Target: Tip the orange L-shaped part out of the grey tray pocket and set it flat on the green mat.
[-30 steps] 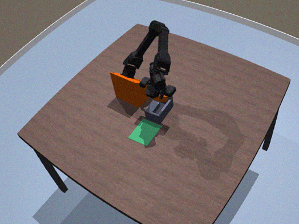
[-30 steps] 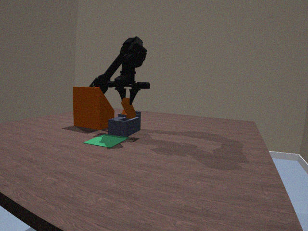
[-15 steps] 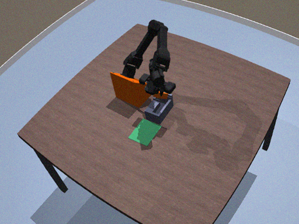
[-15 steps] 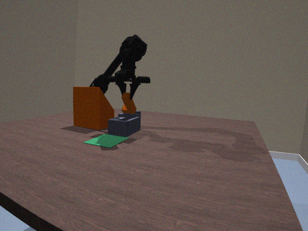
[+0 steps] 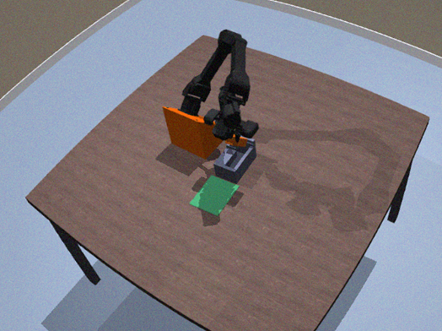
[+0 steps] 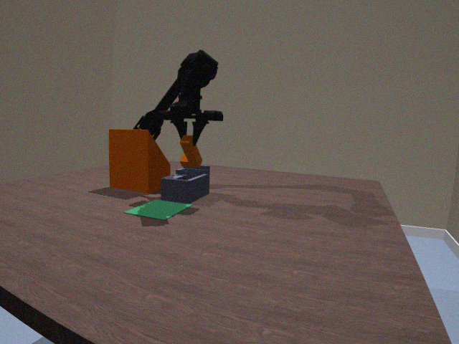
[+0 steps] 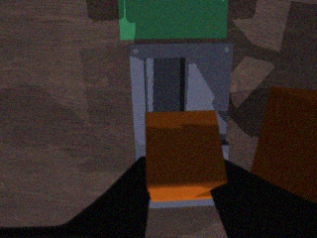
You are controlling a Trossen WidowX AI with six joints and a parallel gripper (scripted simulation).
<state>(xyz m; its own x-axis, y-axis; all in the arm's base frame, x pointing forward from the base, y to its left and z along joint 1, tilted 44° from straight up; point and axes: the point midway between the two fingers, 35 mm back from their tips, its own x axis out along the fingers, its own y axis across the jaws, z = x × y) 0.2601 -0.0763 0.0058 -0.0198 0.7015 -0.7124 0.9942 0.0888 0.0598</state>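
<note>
The green mat lies 17 cm below my gripper tip and 14 cm to the right of it. Also, from my gripper tip: grey tray 17 cm below, 2 cm to the left, 2 cm behind; orange L-shaped part 3 cm to the left, 3 cm below, 2 cm behind.
</note>
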